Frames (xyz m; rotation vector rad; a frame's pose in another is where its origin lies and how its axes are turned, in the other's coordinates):
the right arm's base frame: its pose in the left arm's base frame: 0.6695 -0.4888 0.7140 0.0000 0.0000 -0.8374
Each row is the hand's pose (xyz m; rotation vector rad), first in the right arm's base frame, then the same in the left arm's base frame.
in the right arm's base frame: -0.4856 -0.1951 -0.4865 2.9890 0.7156 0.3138
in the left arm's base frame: 0.1995 -0.2586 0.2275 2.9506 -0.5482 0.2480
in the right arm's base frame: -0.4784 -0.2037 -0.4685 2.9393 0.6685 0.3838
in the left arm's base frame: 0.1979 -0.2698 0.2455 2.8759 -0.5682 0.2791
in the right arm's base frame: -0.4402 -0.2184 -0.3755 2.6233 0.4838 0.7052
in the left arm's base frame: 0.2126 -0.3080 0.3385 2.4797 -0.5972 0.4084
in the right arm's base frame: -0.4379 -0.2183 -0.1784 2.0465 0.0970 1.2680
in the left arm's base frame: 0.2142 -0.3096 0.5356 1.7687 -0.6887 0.7253
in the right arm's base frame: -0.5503 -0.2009 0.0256 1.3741 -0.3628 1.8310
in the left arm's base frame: 0.1519 -0.2145 0.7396 0.9911 -0.7963 1.1282
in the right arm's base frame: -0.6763 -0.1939 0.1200 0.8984 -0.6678 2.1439
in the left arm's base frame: 0.0727 -0.1162 0.8340 0.4806 -0.8535 1.3886
